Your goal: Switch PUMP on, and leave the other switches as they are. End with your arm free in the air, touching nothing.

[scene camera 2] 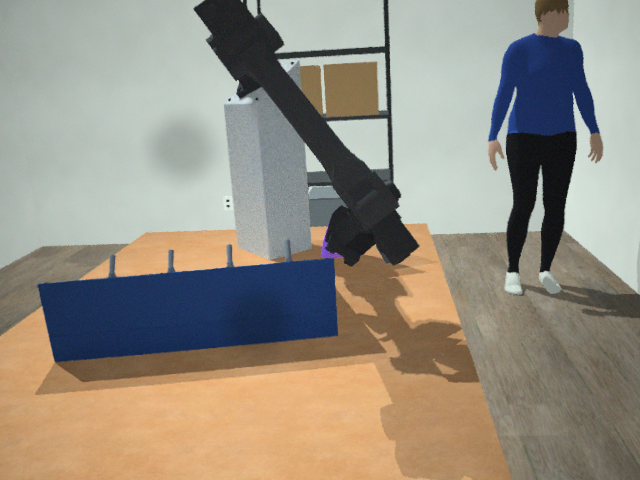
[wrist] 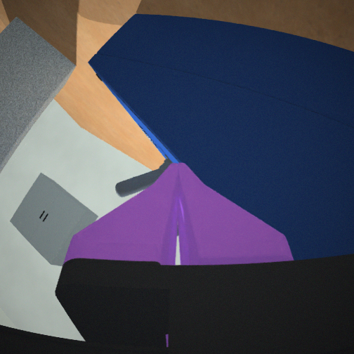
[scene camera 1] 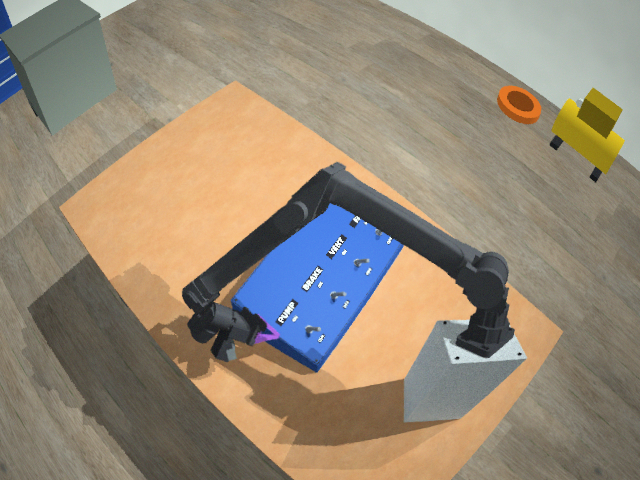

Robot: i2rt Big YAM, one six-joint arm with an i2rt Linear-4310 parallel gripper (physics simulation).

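Observation:
I can see my gripper (scene camera 2: 324, 256), and the wrist view shows my gripper (wrist: 177, 174) as well. In scene camera 1 I find my gripper (scene camera 1: 278, 336) too. There is also a blue switch box (scene camera 2: 108, 317), and I see the box (scene camera 1: 292, 288) in scene camera 1, while the wrist view gives me the box (wrist: 253, 112) too.

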